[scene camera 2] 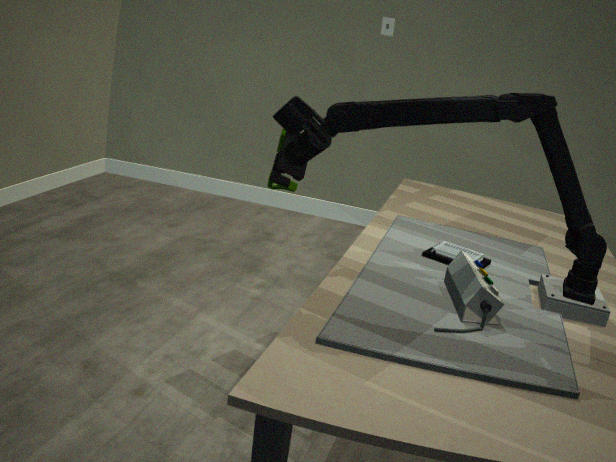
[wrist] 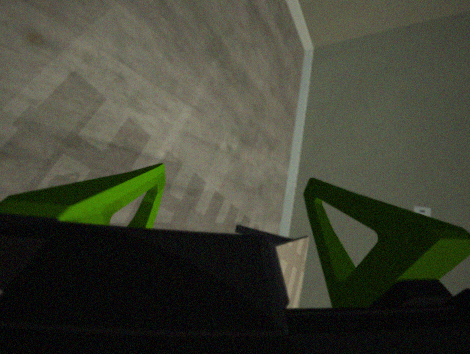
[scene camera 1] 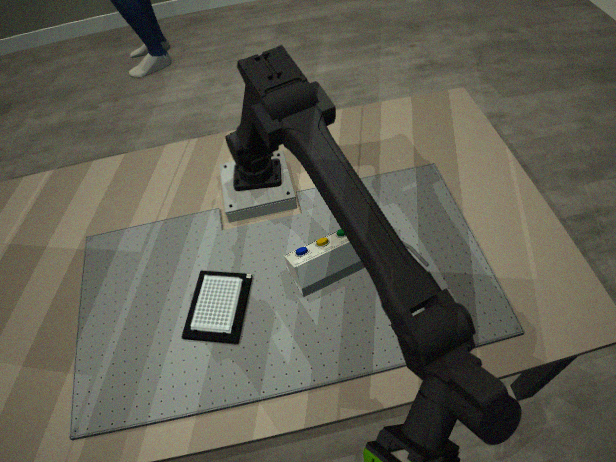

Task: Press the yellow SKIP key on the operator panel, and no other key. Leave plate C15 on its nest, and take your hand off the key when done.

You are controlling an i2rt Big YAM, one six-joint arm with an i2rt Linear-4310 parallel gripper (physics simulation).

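Frame: origin at the arm's base, x ahead, y left, z up, level; metres.
Where they show: gripper, fingertip midpoint: (scene camera 2: 274, 169) (wrist: 238, 179); arm's base, origin of the base link: (scene camera 2: 578, 293) (scene camera 1: 258, 176).
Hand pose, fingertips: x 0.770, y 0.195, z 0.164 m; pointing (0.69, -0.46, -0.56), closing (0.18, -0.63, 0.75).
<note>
Things, the pixels of their top centre, and the offset from my fingertips. "spot": a spot on its surface instead. Level surfaces: height alone.
- yellow SKIP key, middle of its top: (scene camera 1: 322, 239) (scene camera 2: 483, 268) dx -0.519, dy -0.050, dz -0.118 m
- operator panel, middle of its top: (scene camera 1: 337, 239) (scene camera 2: 478, 267) dx -0.508, dy -0.018, dz -0.109 m
- blue key, middle of its top: (scene camera 1: 301, 249) (scene camera 2: 479, 260) dx -0.500, dy -0.096, dz -0.118 m
- green key, middle of its top: (scene camera 2: 489, 276) (scene camera 1: 342, 230) dx -0.539, dy -0.004, dz -0.118 m
- White plate C15, middle of its top: (scene camera 1: 216, 301) (scene camera 2: 458, 250) dx -0.421, dy -0.287, dz -0.167 m
- grey perforated board, its level: dz -0.193 m
- wooden table, its level: dz -0.206 m
- grey cable, surface spot: (scene camera 2: 457, 330) spot: dx -0.515, dy +0.157, dz -0.187 m
The yellow SKIP key (scene camera 1: 322, 241) (scene camera 2: 483, 272) sits on the sloped top of the operator panel (scene camera 1: 327, 268) (scene camera 2: 465, 291), between a blue key (scene camera 1: 301, 251) (scene camera 2: 478, 263) and a green key (scene camera 1: 341, 233) (scene camera 2: 489, 280). White plate C15 (scene camera 1: 218, 303) (scene camera 2: 460, 248) lies on its black nest (scene camera 1: 242, 318) (scene camera 2: 434, 257). My gripper (wrist: 238, 179) is open and empty, its green fingers wide apart in the wrist view. In scene view 2 it hangs high, beyond the table's edge and far from the panel. In scene view 1 its fingertips are cut off at the bottom edge.
The panel stands on a grey perforated board (scene camera 1: 165, 380) (scene camera 2: 400, 320) on the wooden table (scene camera 1: 555, 300) (scene camera 2: 310, 370). A grey cable (scene camera 2: 457, 330) runs from the panel's end. My forearm (scene camera 1: 350, 205) passes over the panel's right part in scene view 1. A person's legs (scene camera 1: 142, 25) show behind the table.
</note>
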